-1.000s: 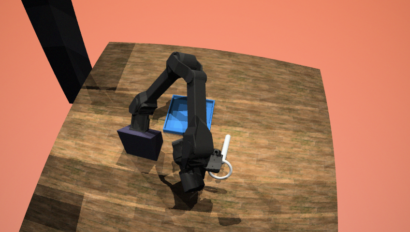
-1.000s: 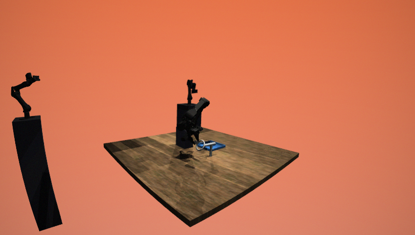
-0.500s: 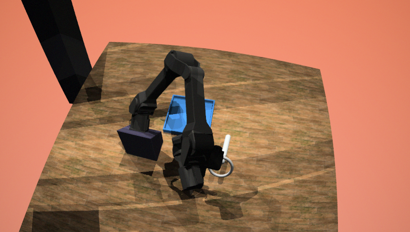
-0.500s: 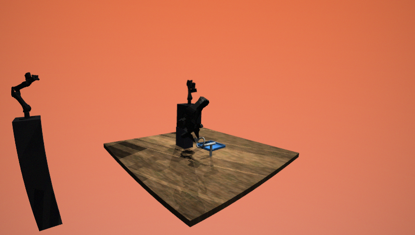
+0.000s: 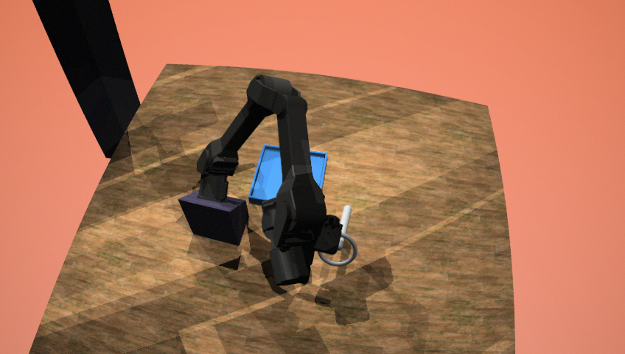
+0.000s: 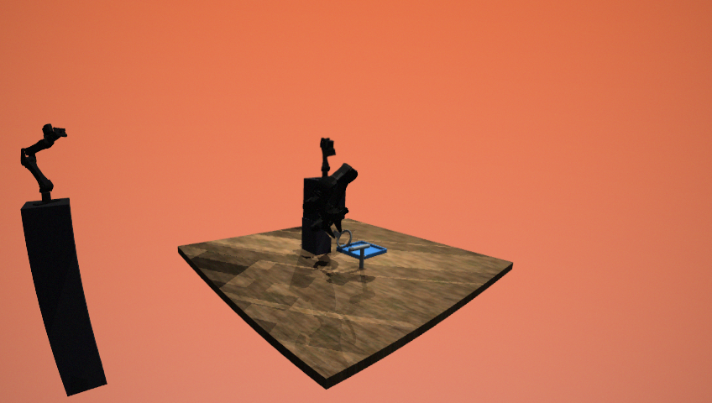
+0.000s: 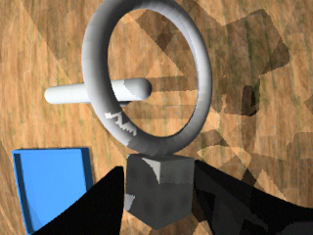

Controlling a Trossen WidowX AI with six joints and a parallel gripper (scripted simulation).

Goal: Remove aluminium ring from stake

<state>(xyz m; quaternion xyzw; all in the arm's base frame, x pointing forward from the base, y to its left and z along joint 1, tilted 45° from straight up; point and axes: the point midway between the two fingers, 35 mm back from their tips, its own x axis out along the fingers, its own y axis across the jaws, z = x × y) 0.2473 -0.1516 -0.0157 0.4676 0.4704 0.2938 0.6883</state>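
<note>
My gripper tip is now 270 mm to the right of the blue tray, 150 mm above it and 90 mm past it. From my gripper tip the other things lie so: aluminium ring: 40 mm ahead, 10 mm to the right.
</note>
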